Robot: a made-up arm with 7 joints. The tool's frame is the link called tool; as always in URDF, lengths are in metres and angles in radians. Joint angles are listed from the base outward. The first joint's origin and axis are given. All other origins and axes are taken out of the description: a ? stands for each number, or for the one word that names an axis. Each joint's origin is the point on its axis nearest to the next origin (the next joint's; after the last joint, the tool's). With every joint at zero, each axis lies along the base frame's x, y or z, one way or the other. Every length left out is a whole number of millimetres.
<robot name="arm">
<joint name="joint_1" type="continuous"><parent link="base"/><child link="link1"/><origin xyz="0.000 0.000 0.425" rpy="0.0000 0.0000 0.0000"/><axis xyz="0 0 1"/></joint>
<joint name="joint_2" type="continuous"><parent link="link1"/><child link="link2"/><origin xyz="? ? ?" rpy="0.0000 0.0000 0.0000"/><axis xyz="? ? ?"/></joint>
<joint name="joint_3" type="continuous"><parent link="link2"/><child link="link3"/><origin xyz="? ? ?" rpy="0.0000 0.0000 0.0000"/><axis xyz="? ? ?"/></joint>
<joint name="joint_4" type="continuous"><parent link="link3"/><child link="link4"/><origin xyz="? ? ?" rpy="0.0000 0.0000 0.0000"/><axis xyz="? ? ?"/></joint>
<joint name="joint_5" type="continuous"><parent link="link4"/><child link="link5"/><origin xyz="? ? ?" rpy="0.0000 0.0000 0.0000"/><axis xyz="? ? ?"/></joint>
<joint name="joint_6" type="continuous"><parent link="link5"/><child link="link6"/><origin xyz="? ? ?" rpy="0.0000 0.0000 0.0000"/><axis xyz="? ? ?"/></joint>
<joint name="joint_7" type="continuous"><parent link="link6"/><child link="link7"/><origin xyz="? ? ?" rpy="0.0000 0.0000 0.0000"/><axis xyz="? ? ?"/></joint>
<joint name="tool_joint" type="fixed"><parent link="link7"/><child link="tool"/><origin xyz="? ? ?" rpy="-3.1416 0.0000 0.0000"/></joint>
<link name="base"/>
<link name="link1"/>
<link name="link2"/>
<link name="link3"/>
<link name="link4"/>
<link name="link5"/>
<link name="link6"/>
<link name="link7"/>
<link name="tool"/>
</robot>
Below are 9 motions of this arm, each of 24 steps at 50 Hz.
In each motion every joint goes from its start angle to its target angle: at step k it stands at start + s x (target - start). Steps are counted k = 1, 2, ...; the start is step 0. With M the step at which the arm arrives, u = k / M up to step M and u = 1 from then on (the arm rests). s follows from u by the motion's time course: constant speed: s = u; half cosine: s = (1 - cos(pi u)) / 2; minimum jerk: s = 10 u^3 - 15 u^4 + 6 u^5.
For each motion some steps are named. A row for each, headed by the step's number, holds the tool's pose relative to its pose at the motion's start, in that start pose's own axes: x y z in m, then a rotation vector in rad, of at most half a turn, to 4 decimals.
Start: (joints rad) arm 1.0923 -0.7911 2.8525 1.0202 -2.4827 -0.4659 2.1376
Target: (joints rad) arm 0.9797 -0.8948 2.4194 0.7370 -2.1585 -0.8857 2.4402
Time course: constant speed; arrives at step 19
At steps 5, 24:
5: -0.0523 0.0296 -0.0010 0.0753 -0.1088 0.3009
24: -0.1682 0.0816 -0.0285 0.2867 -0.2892 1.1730

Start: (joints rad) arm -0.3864 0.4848 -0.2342 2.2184 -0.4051 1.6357 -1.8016
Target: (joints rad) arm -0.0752 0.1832 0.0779 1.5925 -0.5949 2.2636 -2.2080
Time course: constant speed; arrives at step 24
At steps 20, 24:
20: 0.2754 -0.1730 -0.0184 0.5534 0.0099 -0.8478
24: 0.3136 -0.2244 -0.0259 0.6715 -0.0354 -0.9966

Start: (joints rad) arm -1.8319 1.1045 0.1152 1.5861 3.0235 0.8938 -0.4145
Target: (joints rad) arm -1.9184 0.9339 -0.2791 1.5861 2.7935 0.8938 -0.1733
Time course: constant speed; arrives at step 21
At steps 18, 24:
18: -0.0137 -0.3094 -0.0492 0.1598 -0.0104 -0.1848
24: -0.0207 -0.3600 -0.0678 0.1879 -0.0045 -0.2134

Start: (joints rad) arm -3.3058 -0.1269 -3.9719 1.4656 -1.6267 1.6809 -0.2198
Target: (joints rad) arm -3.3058 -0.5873 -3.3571 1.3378 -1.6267 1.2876 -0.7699
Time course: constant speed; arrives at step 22
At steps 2, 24:
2: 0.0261 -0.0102 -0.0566 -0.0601 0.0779 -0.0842
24: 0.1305 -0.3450 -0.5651 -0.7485 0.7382 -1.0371

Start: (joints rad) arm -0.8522 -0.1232 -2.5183 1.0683 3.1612 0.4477 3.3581
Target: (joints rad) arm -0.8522 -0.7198 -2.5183 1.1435 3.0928 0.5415 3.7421
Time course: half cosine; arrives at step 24
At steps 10, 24:
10: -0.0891 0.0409 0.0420 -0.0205 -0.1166 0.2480
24: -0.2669 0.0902 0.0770 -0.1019 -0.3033 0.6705

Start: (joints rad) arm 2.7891 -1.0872 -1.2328 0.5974 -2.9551 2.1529 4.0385
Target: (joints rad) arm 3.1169 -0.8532 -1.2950 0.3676 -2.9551 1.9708 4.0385
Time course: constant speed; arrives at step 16
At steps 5, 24:
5: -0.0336 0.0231 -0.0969 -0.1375 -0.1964 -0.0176
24: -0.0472 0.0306 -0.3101 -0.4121 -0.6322 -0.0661

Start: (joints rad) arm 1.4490 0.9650 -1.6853 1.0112 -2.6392 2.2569 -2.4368
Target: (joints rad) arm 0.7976 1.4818 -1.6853 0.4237 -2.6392 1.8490 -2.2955
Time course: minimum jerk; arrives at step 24
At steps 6, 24:
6: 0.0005 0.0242 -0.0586 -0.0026 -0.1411 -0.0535
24: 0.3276 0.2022 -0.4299 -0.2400 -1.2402 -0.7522

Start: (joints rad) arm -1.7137 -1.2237 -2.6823 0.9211 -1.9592 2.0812 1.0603
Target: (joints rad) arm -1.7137 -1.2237 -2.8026 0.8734 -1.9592 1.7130 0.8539
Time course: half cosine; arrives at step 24
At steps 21, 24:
21: -0.0240 -0.0796 -0.0047 0.2612 0.1296 -0.2935
24: -0.0253 -0.0824 -0.0052 0.2716 0.1352 -0.3047

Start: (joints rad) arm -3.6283 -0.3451 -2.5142 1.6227 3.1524 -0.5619 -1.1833
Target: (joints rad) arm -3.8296 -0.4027 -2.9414 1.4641 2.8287 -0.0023 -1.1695
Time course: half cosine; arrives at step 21
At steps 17, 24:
17: 0.3961 -0.0902 -0.0165 0.4587 0.4231 -0.0100
24: 0.4328 -0.0903 -0.0282 0.4893 0.4609 -0.0213

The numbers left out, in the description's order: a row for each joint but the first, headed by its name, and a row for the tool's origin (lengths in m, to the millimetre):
joint_2: xyz 0.000 0.000 0.000, axis 0 1 0
joint_3: xyz 0.000 0.000 0.433, axis 0 0 1
joint_4: xyz 0.046 0.000 0.000, axis 0 -1 0
joint_5: xyz 0.103 0.000 -0.454, axis 0 0 -1
joint_6: xyz 0.000 0.000 0.000, axis 0 1 0
joint_7: xyz 0.116 0.000 -0.148, axis 0 0 -1
tool: xyz 0.000 0.000 0.000

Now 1 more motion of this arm.
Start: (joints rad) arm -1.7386 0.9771 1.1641 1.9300 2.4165 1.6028 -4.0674
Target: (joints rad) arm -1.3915 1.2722 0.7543 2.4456 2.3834 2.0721 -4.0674
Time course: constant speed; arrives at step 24
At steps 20, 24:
20: -0.0764 0.0022 -0.1047 -0.1674 0.2892 -0.1813
24: -0.0720 -0.0081 -0.1261 -0.1814 0.3730 -0.1932

